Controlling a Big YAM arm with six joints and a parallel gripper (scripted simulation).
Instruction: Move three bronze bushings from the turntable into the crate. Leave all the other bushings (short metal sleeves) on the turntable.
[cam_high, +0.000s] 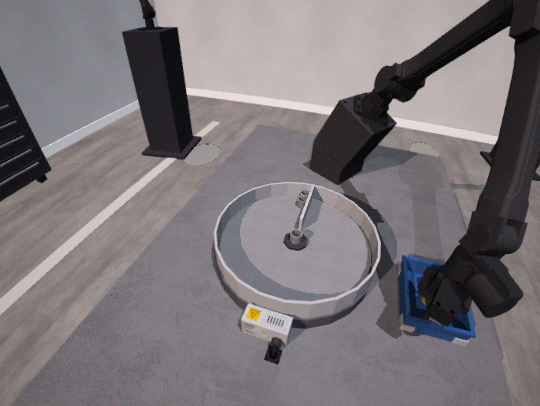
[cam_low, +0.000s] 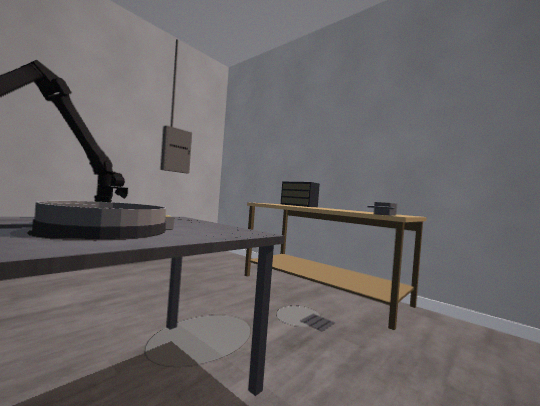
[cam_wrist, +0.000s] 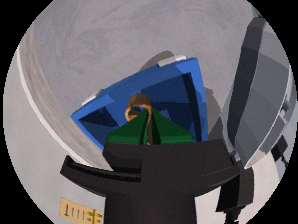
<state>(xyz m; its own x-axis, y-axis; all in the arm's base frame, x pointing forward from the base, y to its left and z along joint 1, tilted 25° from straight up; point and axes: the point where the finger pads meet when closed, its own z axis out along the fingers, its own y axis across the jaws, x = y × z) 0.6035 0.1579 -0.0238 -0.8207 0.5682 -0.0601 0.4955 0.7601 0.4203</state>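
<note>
Right now my hand is 4 cm past the blue crate, 2 cm to the right of it and 1 cm above it. The rest, counted from my hand: round turntable (14 cm behind, 33 cm to the right, 2 cm above).
</note>
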